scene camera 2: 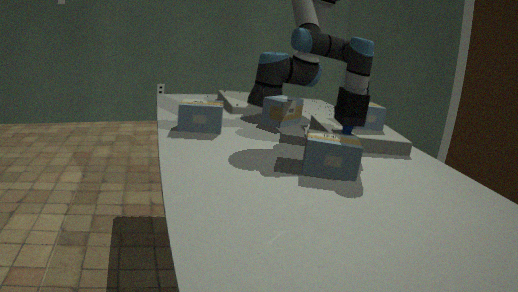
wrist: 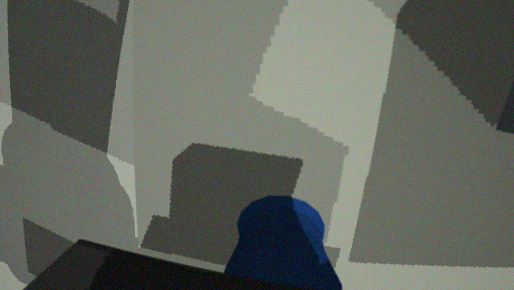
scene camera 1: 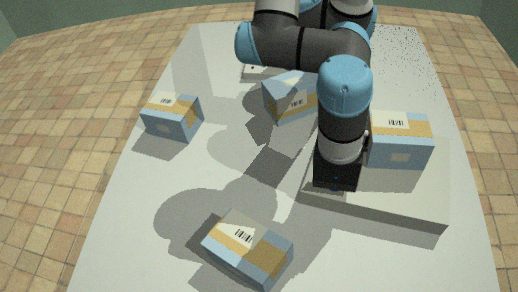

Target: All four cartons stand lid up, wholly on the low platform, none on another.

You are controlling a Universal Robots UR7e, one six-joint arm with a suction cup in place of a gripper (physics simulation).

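Places are measured from the arm's base along level axes (x ahead, y left, z up), in millimetres.
Pixels of known places: end effector, tool point: (wrist: pixel 280 211).
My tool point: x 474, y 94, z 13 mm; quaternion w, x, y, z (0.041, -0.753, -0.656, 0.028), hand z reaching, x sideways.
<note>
Behind a point stands the place of what it marks.
My gripper's blue suction cup (scene camera 1: pixel 335 189) @[x 474, y 94, z 13 mm] (scene camera 2: pixel 347 129) (wrist: pixel 281 225) is bare and points down, a little above the front left part of the low grey platform (scene camera 1: pixel 431 202) @[x 515, y 302, z 24 mm] (scene camera 2: pixel 387 148) @[x 544, y 230, z -3 mm] (wrist: pixel 320 60) @[x 410, y 104, z 24 mm]. One blue carton (scene camera 1: pixel 400 152) @[x 432, y 226, z 82 mm] (scene camera 2: pixel 377 120) @[x 433, y 260, z 61 mm] stands lid up on the platform, right of the gripper. A second carton (scene camera 1: pixel 247 247) @[x 637, y -57, z 59 mm] (scene camera 2: pixel 332 159) @[x 670, y -84, z 22 mm] stands lid up on the table in front. A third carton (scene camera 1: pixel 172 118) @[x 334, y -290, z 60 mm] (scene camera 2: pixel 200 118) @[x 330, y -330, z 21 mm] stands lid up on the table at the left. A fourth carton (scene camera 1: pixel 290 100) @[x 257, y -13, z 49 mm] (scene camera 2: pixel 282 111) @[x 276, y -44, z 35 mm] lies on its side behind the platform, its barcode face sideways, partly hidden by the arm in scene camera 1.
The arm (scene camera 1: pixel 325 47) @[x 422, y 62, z 310 mm] (scene camera 2: pixel 330 45) @[x 427, y 19, z 288 mm] reaches over the fourth carton from the back. Its pale base plate (scene camera 1: pixel 255 76) @[x 87, y -129, z -11 mm] (scene camera 2: pixel 235 102) @[x 21, y -136, z 5 mm] is at the table's rear. The white table (scene camera 1: pixel 125 200) @[x 528, y -388, z -24 mm] (scene camera 2: pixel 225 225) @[x 819, y -368, z -24 mm] carries broad shadows. Tiled floor (scene camera 1: pixel 65 100) (scene camera 2: pixel 75 175) lies beyond its edges.
</note>
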